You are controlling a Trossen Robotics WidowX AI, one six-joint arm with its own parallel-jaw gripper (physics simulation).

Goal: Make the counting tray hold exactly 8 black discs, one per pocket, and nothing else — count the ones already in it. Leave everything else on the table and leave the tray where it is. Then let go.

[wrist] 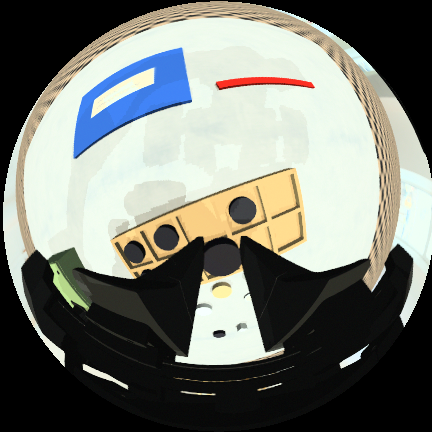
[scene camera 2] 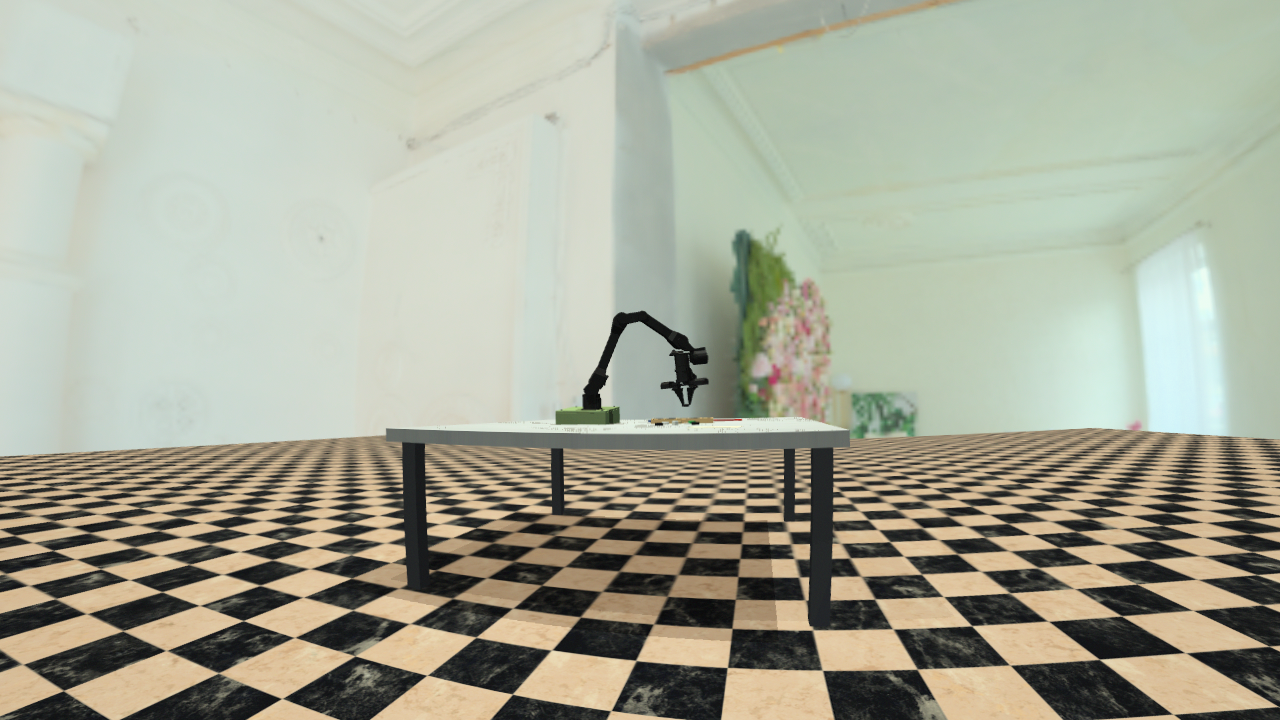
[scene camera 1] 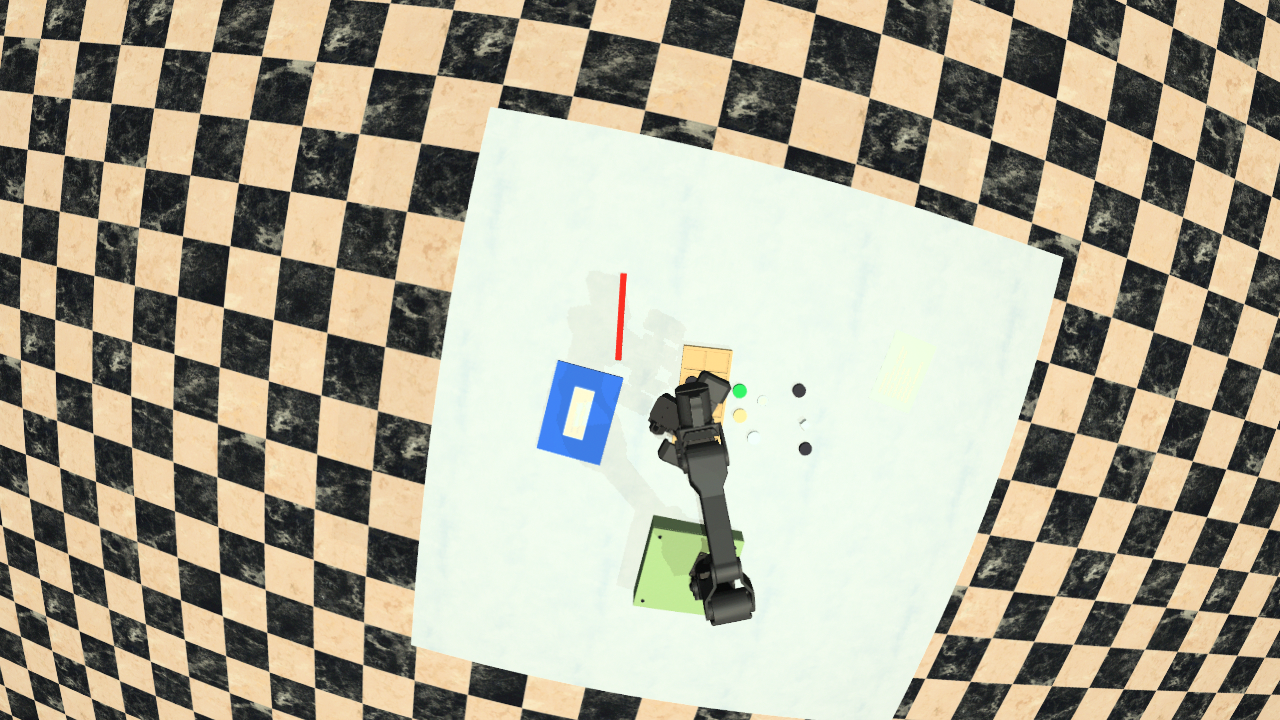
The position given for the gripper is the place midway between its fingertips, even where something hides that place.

A red stick [wrist: 222,84] rests on the table. Further things: the gripper [scene camera 1: 690,404] and a tan counting tray [scene camera 1: 695,359].
The tan counting tray shows as well in the wrist view [wrist: 279,224]. The gripper also shows in the wrist view [wrist: 221,241] and in scene camera 2 [scene camera 2: 686,405].
